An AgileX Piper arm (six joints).
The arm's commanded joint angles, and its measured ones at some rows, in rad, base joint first. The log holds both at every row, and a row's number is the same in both.
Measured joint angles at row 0:
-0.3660, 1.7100, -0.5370, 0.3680, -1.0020, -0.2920
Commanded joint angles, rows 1 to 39:
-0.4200, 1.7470, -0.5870, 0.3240, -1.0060, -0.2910
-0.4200, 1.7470, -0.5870, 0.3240, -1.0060, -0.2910
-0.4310, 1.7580, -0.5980, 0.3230, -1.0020, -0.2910
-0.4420, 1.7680, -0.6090, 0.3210, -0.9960, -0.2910
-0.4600, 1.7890, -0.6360, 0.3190, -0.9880, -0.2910
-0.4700, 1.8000, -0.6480, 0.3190, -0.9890, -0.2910
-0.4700, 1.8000, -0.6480, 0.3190, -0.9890, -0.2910
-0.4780, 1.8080, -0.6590, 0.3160, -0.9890, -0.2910
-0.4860, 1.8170, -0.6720, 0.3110, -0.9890, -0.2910
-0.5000, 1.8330, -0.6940, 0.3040, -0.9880, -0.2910
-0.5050, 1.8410, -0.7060, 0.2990, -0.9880, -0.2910
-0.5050, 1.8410, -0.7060, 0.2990, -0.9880, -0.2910
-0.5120, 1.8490, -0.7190, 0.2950, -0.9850, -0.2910
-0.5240, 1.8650, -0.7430, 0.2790, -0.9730, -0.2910
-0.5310, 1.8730, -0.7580, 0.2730, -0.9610, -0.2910
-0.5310, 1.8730, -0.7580, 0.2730, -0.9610, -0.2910
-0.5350, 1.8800, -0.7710, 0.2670, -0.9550, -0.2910
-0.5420, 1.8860, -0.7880, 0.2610, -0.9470, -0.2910
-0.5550, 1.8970, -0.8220, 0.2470, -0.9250, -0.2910
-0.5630, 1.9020, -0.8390, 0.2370, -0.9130, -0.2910
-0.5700, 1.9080, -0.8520, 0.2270, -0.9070, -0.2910
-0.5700, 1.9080, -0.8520, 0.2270, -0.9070, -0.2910
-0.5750, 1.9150, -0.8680, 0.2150, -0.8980, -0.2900
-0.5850, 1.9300, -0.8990, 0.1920, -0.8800, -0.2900
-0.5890, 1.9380, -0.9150, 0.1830, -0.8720, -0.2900
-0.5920, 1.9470, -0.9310, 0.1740, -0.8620, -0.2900
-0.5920, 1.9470, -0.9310, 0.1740, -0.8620, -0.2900
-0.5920, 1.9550, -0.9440, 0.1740, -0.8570, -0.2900
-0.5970, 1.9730, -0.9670, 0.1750, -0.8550, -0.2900
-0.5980, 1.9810, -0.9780, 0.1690, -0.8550, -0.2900
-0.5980, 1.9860, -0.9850, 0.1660, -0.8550, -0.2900
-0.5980, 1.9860, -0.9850, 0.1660, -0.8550, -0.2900
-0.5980, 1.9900, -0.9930, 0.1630, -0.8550, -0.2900
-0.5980, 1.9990, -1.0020, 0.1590, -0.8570, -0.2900
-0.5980, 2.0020, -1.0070, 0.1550, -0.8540, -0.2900
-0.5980, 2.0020, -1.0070, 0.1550, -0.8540, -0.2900
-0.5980, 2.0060, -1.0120, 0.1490, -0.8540, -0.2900
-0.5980, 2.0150, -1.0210, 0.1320, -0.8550, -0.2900
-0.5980, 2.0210, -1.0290, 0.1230, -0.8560, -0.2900
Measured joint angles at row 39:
-0.5980, 2.0100, -1.0020, 0.1810, -0.8580, -0.2920
